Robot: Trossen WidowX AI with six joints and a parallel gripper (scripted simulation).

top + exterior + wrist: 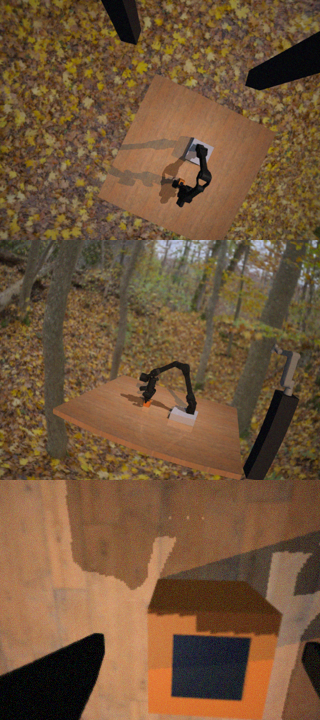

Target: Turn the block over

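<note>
Now: gripper tip right at the orange block.
</note>
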